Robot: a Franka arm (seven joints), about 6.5 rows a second.
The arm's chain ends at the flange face. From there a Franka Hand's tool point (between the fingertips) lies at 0.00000 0.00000 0.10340 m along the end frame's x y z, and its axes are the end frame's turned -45 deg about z.
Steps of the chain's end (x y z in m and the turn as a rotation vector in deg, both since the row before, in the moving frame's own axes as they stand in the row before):
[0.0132, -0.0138, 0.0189, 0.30, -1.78, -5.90]
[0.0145, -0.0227, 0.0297, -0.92, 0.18, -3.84]
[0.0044, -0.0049, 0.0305, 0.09, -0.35, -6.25]
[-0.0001, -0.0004, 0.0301, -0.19, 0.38, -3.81]
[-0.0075, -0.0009, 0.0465, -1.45, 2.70, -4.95]
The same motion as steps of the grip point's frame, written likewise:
[0.0171, -0.0030, 0.0188, 1.47, -1.05, -5.90]
[0.0254, -0.0044, 0.0297, -0.78, -0.52, -3.84]
[0.0062, -0.0009, 0.0305, 0.31, -0.18, -6.25]
[0.0005, 0.0004, 0.0301, -0.40, 0.13, -3.81]
[-0.0028, -0.0007, 0.0464, -2.93, 0.88, -4.95]

